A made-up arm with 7 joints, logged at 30 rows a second.
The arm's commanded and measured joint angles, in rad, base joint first. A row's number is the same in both.
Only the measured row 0 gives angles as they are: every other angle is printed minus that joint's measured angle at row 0.
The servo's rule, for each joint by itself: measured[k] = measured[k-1] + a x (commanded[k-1-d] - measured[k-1]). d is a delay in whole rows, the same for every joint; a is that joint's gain. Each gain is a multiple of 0.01, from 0.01 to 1. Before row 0 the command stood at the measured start. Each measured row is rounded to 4 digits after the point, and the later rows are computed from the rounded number. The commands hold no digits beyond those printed.
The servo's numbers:
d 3
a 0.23 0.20 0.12 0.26 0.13 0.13 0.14
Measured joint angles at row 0: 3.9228 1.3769 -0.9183 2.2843 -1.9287 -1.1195 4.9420
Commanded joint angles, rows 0 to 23: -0.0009 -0.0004 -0.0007 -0.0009 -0.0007 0.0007 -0.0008; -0.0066 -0.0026 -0.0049 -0.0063 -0.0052 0.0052 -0.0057; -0.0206 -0.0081 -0.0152 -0.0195 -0.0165 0.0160 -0.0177; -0.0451 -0.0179 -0.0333 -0.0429 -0.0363 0.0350 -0.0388; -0.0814 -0.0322 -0.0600 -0.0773 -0.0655 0.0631 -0.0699; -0.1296 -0.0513 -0.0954 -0.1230 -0.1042 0.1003 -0.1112; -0.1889 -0.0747 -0.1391 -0.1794 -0.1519 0.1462 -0.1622; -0.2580 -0.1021 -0.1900 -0.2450 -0.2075 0.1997 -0.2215; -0.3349 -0.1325 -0.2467 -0.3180 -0.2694 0.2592 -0.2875; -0.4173 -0.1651 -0.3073 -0.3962 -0.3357 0.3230 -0.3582; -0.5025 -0.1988 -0.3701 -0.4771 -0.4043 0.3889 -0.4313; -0.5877 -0.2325 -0.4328 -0.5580 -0.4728 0.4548 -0.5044; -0.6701 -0.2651 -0.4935 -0.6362 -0.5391 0.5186 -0.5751; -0.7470 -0.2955 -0.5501 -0.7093 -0.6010 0.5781 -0.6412; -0.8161 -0.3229 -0.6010 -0.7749 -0.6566 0.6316 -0.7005; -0.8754 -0.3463 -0.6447 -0.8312 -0.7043 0.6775 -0.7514; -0.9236 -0.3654 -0.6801 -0.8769 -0.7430 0.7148 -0.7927; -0.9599 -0.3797 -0.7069 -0.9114 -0.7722 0.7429 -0.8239; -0.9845 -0.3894 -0.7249 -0.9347 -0.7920 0.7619 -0.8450; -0.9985 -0.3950 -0.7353 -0.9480 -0.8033 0.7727 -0.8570; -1.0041 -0.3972 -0.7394 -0.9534 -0.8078 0.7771 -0.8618; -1.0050 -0.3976 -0.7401 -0.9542 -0.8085 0.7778 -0.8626; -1.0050 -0.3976 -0.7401 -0.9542 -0.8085 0.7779 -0.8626; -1.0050 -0.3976 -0.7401 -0.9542 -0.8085 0.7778 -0.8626
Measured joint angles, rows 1 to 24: 0.0000 0.0000 0.0000 0.0000 0.0000 0.0000 0.0000; 0.0000 0.0000 0.0000 0.0000 0.0000 0.0000 0.0000; 0.0000 0.0000 0.0000 0.0000 0.0000 0.0000 0.0000; -0.0002 -0.0001 -0.0001 -0.0002 -0.0001 0.0001 -0.0001; -0.0017 -0.0006 -0.0007 -0.0018 -0.0008 0.0008 -0.0009; -0.0060 -0.0021 -0.0024 -0.0064 -0.0028 0.0028 -0.0033; -0.0150 -0.0053 -0.0061 -0.0159 -0.0072 0.0070 -0.0083; -0.0303 -0.0107 -0.0126 -0.0319 -0.0148 0.0143 -0.0169; -0.0531 -0.0188 -0.0225 -0.0556 -0.0264 0.0255 -0.0301; -0.0843 -0.0300 -0.0365 -0.0878 -0.0427 0.0412 -0.0486; -0.1243 -0.0444 -0.0549 -0.1287 -0.0641 0.0618 -0.0728; -0.1727 -0.0620 -0.0779 -0.1779 -0.0908 0.0875 -0.1029; -0.2290 -0.0826 -0.1054 -0.2347 -0.1226 0.1181 -0.1386; -0.2919 -0.1058 -0.1372 -0.2977 -0.1592 0.1533 -0.1796; -0.3599 -0.1311 -0.1727 -0.3654 -0.2000 0.1925 -0.2251; -0.4312 -0.1579 -0.2112 -0.4358 -0.2441 0.2349 -0.2741; -0.5038 -0.1854 -0.2519 -0.5069 -0.2905 0.2795 -0.3255; -0.5756 -0.2129 -0.2938 -0.5766 -0.3381 0.3253 -0.3780; -0.6446 -0.2396 -0.3359 -0.6428 -0.3857 0.3711 -0.4303; -0.7088 -0.2648 -0.3772 -0.7037 -0.4321 0.4158 -0.4810; -0.7666 -0.2878 -0.4168 -0.7577 -0.4763 0.4583 -0.5290; -0.8167 -0.3081 -0.4538 -0.8037 -0.5173 0.4978 -0.5732; -0.8585 -0.3255 -0.4876 -0.8412 -0.5545 0.5335 -0.6129; -0.8920 -0.3398 -0.5178 -0.8704 -0.5874 0.5652 -0.6477
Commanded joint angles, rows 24 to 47: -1.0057 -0.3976 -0.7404 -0.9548 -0.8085 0.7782 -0.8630; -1.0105 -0.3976 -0.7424 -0.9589 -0.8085 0.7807 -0.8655; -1.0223 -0.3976 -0.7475 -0.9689 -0.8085 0.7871 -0.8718; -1.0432 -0.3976 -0.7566 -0.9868 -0.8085 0.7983 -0.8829; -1.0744 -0.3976 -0.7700 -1.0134 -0.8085 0.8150 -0.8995; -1.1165 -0.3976 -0.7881 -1.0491 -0.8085 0.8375 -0.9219; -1.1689 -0.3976 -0.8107 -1.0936 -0.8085 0.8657 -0.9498; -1.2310 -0.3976 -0.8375 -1.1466 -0.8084 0.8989 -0.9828; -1.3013 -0.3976 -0.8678 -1.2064 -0.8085 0.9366 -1.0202; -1.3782 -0.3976 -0.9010 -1.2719 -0.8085 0.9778 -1.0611; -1.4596 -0.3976 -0.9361 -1.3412 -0.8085 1.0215 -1.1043; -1.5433 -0.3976 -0.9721 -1.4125 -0.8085 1.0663 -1.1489; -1.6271 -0.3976 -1.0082 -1.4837 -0.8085 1.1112 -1.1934; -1.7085 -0.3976 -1.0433 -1.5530 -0.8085 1.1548 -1.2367; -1.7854 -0.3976 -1.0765 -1.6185 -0.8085 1.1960 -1.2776; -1.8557 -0.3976 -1.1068 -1.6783 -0.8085 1.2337 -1.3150; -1.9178 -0.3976 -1.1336 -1.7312 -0.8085 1.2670 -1.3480; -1.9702 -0.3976 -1.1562 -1.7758 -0.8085 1.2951 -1.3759; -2.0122 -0.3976 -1.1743 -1.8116 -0.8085 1.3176 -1.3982; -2.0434 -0.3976 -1.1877 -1.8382 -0.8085 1.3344 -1.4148; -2.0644 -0.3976 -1.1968 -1.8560 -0.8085 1.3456 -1.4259; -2.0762 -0.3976 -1.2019 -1.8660 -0.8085 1.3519 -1.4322; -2.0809 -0.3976 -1.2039 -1.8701 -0.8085 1.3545 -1.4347; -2.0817 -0.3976 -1.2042 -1.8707 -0.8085 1.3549 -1.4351
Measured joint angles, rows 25 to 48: -0.9180 -0.3514 -0.5445 -0.8922 -0.6161 0.5928 -0.6778; -0.9380 -0.3606 -0.5680 -0.9083 -0.6411 0.6169 -0.7037; -0.9534 -0.3680 -0.5887 -0.9202 -0.6629 0.6378 -0.7259; -0.9654 -0.3739 -0.6069 -0.9292 -0.6818 0.6561 -0.7451; -0.9758 -0.3786 -0.6232 -0.9369 -0.6983 0.6723 -0.7620; -0.9865 -0.3824 -0.6381 -0.9452 -0.7126 0.6872 -0.7774; -0.9995 -0.3854 -0.6523 -0.9560 -0.7251 0.7016 -0.7922; -1.0167 -0.3878 -0.6664 -0.9709 -0.7359 0.7163 -0.8072; -1.0397 -0.3898 -0.6810 -0.9912 -0.7453 0.7321 -0.8233; -1.0694 -0.3914 -0.6966 -1.0178 -0.7535 0.7495 -0.8410; -1.1066 -0.3926 -0.7135 -1.0513 -0.7606 0.7689 -0.8609; -1.1514 -0.3936 -0.7320 -1.0916 -0.7668 0.7907 -0.8832; -1.2036 -0.3944 -0.7523 -1.1385 -0.7722 0.8150 -0.9081; -1.2625 -0.3950 -0.7744 -1.1912 -0.7769 0.8418 -0.9356; -1.3271 -0.3955 -0.7981 -1.2487 -0.7810 0.8710 -0.9655; -1.3961 -0.3959 -0.8233 -1.3098 -0.7846 0.9022 -0.9974; -1.4680 -0.3962 -0.8497 -1.3730 -0.7877 0.9350 -1.0309; -1.5410 -0.3965 -0.8769 -1.4368 -0.7904 0.9689 -1.0654; -1.6134 -0.3967 -0.9045 -1.4996 -0.7928 1.0033 -1.1003; -1.6834 -0.3969 -0.9320 -1.5598 -0.7948 1.0376 -1.1350; -1.7494 -0.3970 -0.9589 -1.6160 -0.7966 1.0711 -1.1687; -1.8098 -0.3971 -0.9847 -1.6669 -0.7981 1.1031 -1.2008; -1.8635 -0.3972 -1.0091 -1.7114 -0.7995 1.1332 -1.2308; -1.9097 -0.3973 -1.0316 -1.7490 -0.8007 1.1608 -1.2581
